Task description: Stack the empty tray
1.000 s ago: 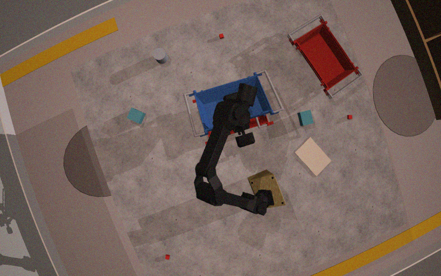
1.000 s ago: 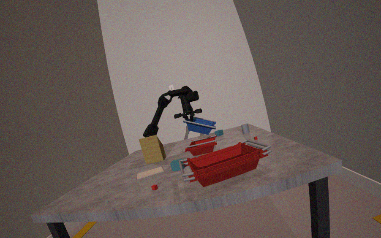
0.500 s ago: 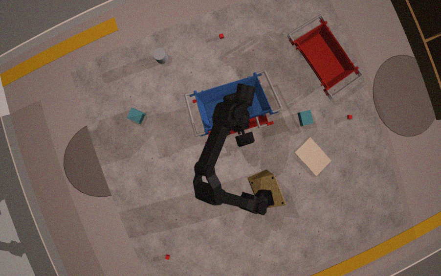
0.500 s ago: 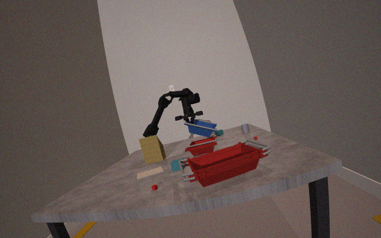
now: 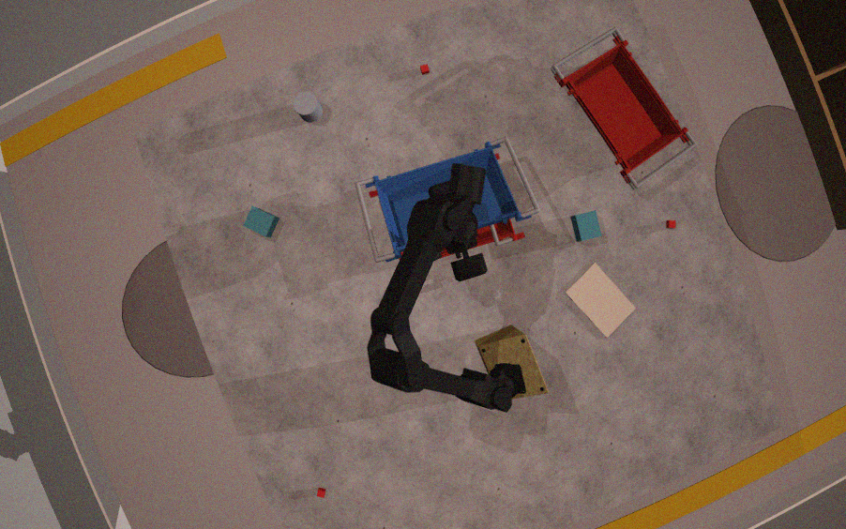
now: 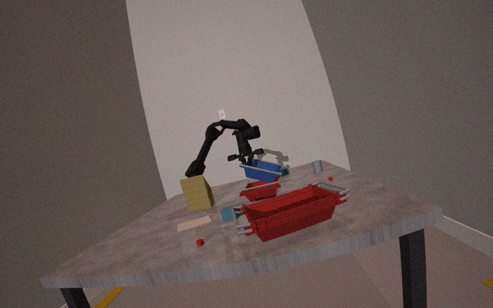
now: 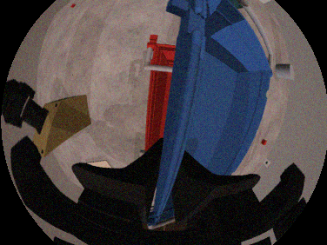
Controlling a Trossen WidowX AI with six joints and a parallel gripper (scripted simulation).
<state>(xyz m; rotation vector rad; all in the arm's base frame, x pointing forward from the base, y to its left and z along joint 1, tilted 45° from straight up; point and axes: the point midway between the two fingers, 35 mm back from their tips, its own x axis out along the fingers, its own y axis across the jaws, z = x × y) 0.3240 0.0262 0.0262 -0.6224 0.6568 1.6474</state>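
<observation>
Right now the blue tray is 80 mm ahead of my gripper tip. Also, from my gripper tip: beige sheet: 300 mm to the right, 230 mm behind, 140 mm below; grey cylinder: 370 mm ahead, 240 mm to the left, 100 mm below.
</observation>
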